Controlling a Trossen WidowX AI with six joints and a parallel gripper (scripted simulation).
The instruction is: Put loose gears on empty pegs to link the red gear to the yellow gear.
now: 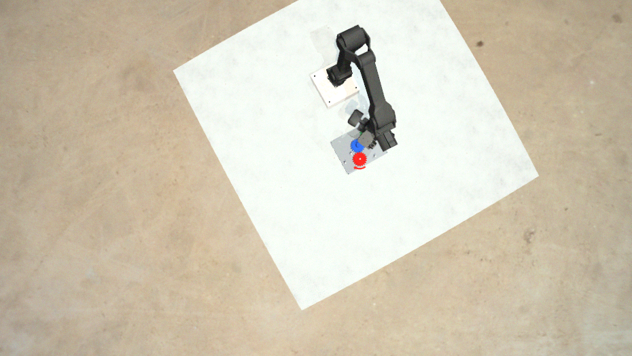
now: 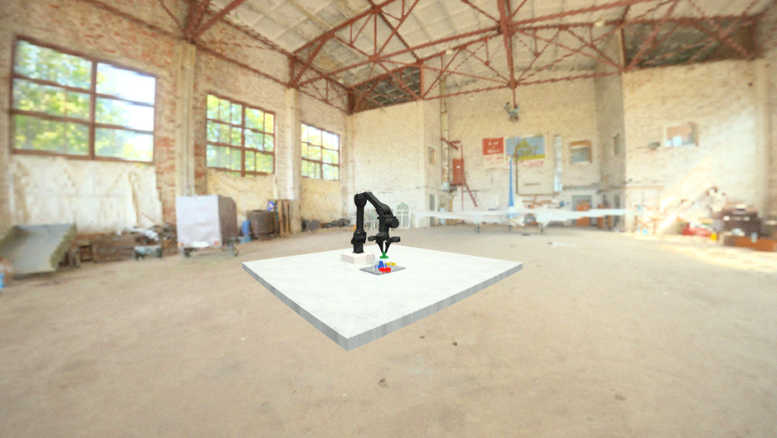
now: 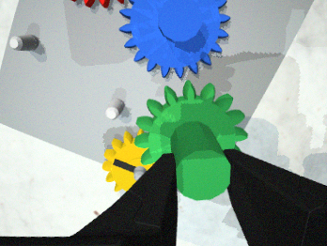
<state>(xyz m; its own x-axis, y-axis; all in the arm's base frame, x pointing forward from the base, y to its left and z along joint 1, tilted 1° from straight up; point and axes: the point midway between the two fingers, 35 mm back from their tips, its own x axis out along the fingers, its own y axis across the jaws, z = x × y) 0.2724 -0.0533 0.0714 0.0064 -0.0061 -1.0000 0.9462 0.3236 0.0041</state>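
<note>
The large blue gear is 20 mm ahead of my gripper tip, 50 mm to the right of it and 60 mm below it. From my gripper tip the other things lie so: red gear: 70 mm ahead, 80 mm to the right, 70 mm below; then small green gear: 10 mm below.
</note>
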